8 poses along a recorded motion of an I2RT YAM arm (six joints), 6.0 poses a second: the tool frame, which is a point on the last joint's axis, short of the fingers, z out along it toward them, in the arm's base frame.
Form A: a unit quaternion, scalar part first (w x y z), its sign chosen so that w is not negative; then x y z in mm.
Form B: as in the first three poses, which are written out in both.
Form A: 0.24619 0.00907 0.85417 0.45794 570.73 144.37 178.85
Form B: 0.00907 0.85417 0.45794 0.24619 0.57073 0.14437 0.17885
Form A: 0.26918 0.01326 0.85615 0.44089 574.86 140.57 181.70
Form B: 0.01326 0.85615 0.44089 0.26918 0.57486 0.14057 0.18170
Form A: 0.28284 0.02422 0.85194 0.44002 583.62 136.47 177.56
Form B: 0.02422 0.85194 0.44002 0.28284 0.58362 0.13647 0.17756
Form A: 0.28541 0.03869 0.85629 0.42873 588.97 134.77 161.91
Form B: 0.03869 0.85629 0.42873 0.28541 0.58897 0.13477 0.16191
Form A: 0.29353 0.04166 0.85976 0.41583 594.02 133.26 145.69
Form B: 0.04166 0.85976 0.41583 0.29353 0.59402 0.13326 0.14569
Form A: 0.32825 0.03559 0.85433 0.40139 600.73 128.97 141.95
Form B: 0.03559 0.85433 0.40139 0.32825 0.60073 0.12897 0.14195
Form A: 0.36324 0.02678 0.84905 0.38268 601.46 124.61 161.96
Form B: 0.02678 0.84905 0.38268 0.36324 0.60146 0.12461 0.16196
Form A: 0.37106 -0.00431 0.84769 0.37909 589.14 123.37 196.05
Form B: -0.00431 0.84769 0.37909 0.37106 0.58914 0.12337 0.19605
